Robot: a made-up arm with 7 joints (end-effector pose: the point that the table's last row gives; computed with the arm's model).
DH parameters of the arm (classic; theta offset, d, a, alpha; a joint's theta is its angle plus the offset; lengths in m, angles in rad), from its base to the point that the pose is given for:
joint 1: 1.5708 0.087 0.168 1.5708
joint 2: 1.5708 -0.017 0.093 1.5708
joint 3: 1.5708 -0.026 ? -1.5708
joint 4: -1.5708 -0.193 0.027 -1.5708
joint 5: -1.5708 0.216 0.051 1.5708
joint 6: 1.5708 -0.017 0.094 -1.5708
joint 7: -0.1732 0 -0.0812 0
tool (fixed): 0.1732 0.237 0 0
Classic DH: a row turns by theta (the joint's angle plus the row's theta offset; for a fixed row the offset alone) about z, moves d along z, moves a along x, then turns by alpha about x.
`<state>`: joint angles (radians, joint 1 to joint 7).
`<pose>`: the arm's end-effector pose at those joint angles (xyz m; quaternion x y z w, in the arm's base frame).
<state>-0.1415 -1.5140 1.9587 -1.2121 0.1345 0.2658 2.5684</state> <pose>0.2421 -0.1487 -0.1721 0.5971 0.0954 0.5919 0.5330</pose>
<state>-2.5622 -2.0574 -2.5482 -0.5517 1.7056 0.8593 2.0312</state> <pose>0.4621 -0.1290 0.0971 0.1197 -0.2091 0.7758 0.5831</pose>
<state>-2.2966 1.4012 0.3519 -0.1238 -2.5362 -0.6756 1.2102</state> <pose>-0.2250 -0.4664 0.2448 0.2542 0.4974 -0.4644 0.6872</pose>
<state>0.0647 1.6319 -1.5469 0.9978 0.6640 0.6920 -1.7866</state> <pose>-0.4217 -0.1236 -0.1072 -0.5574 -0.1668 0.3855 0.7162</pose>
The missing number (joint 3, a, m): 0.111
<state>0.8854 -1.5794 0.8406 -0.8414 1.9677 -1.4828 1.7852</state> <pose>0.0735 0.3456 -0.3431 0.8067 0.4373 0.3482 0.1920</pose>
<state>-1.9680 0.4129 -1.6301 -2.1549 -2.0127 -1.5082 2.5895</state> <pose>0.6292 0.0854 0.2957 -0.2289 0.7478 -0.4284 0.4525</pose>
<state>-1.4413 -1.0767 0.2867 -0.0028 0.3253 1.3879 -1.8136</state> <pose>0.5457 -0.1197 0.2227 -0.2381 -0.5580 -0.7862 0.1178</pose>
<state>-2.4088 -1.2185 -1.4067 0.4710 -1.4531 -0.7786 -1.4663</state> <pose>0.5082 -0.5251 0.4590 0.6795 0.1446 0.3134 0.6474</pose>
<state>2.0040 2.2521 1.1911 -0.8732 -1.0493 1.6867 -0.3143</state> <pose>-0.1923 0.0501 0.0247 0.8770 0.4572 -0.0728 0.1289</pose>
